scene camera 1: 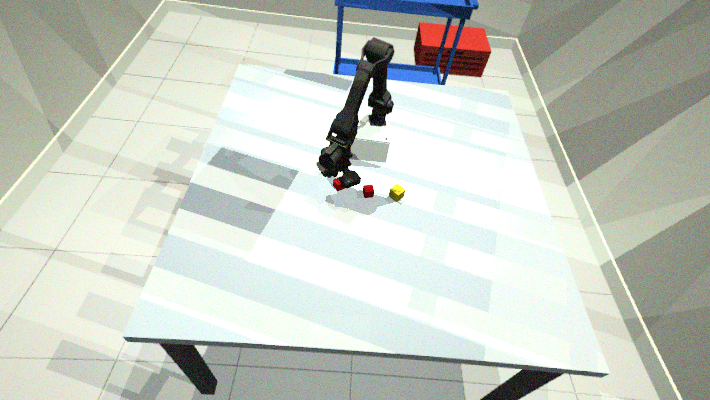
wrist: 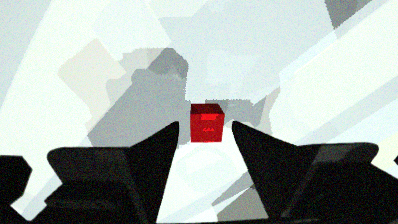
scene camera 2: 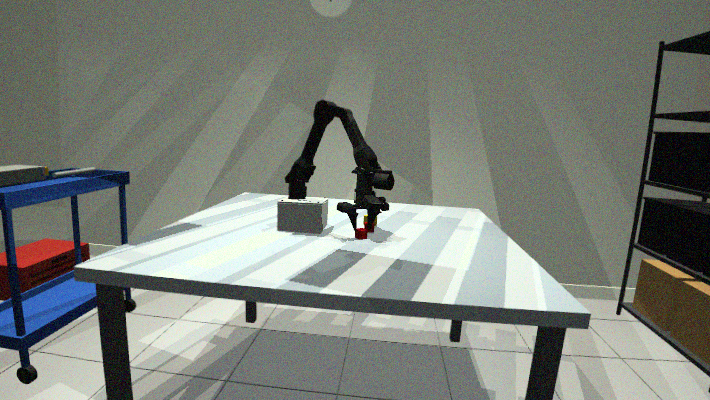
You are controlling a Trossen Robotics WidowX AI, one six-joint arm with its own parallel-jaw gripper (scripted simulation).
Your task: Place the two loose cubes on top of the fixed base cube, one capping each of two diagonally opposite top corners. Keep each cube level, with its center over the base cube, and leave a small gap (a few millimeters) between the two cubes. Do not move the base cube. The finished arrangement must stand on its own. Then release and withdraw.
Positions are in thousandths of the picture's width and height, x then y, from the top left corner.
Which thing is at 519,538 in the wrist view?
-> A red cube.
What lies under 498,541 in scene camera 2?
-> The gripper.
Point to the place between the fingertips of the gripper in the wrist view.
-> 516,560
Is the gripper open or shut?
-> Open.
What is the gripper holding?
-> Nothing.
